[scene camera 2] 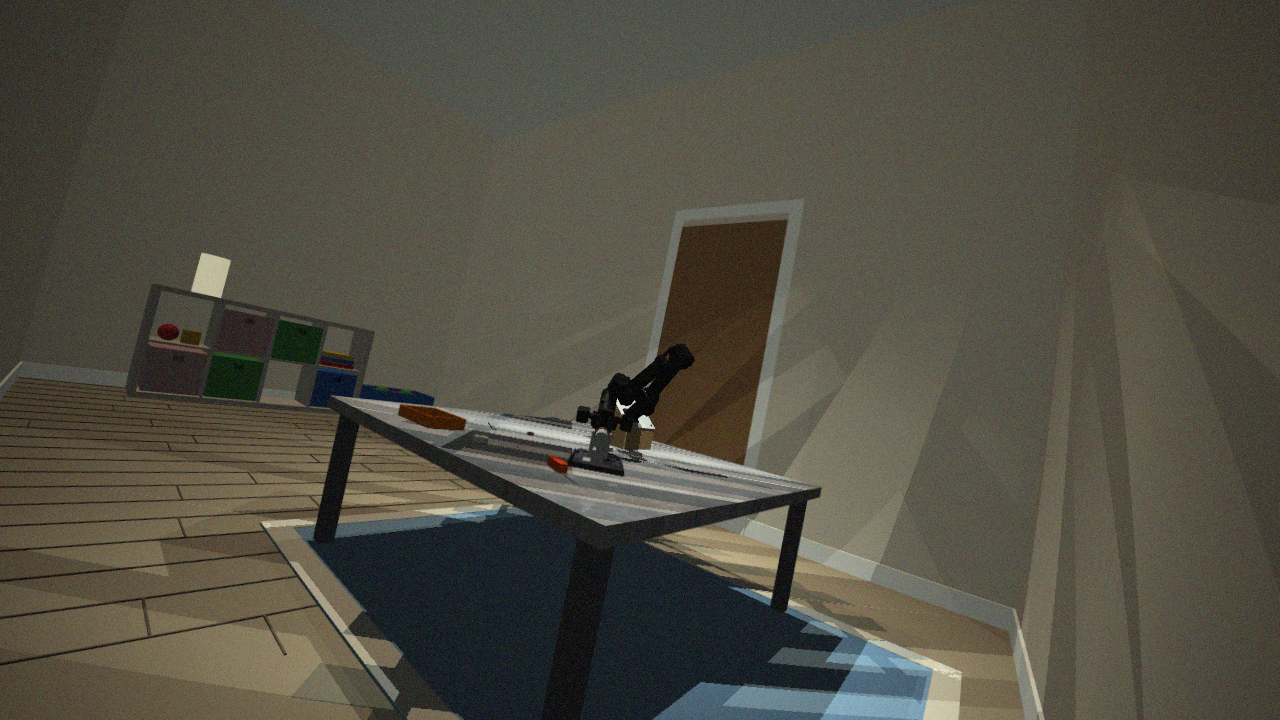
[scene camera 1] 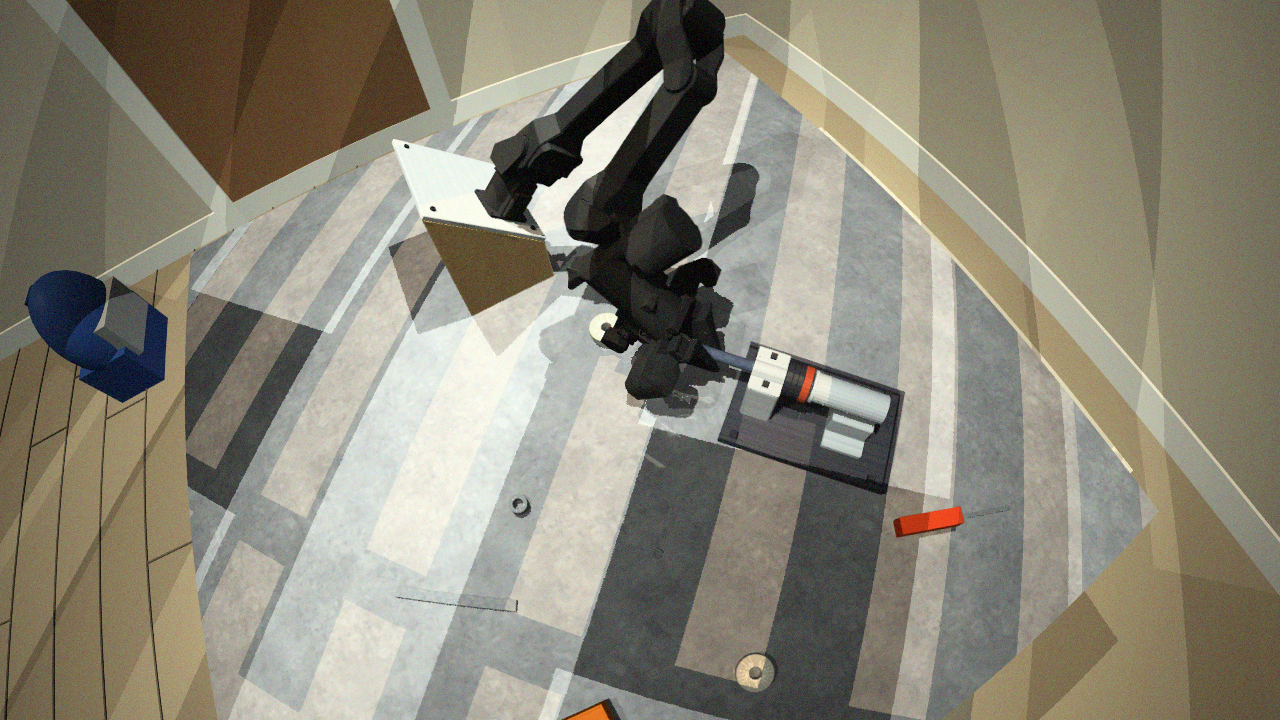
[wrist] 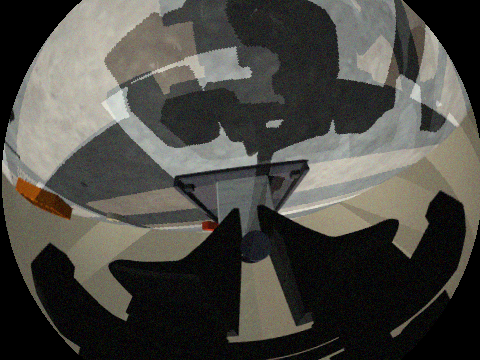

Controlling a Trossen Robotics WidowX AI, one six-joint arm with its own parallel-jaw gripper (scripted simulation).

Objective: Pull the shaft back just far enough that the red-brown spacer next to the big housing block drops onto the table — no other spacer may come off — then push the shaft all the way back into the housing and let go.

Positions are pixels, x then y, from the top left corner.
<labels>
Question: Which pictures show my gripper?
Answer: Scene camera 2, scene camera 1 and the wrist view: all of them.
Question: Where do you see an orange tray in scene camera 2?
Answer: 431,417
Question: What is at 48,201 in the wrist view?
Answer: An orange tray.
</labels>
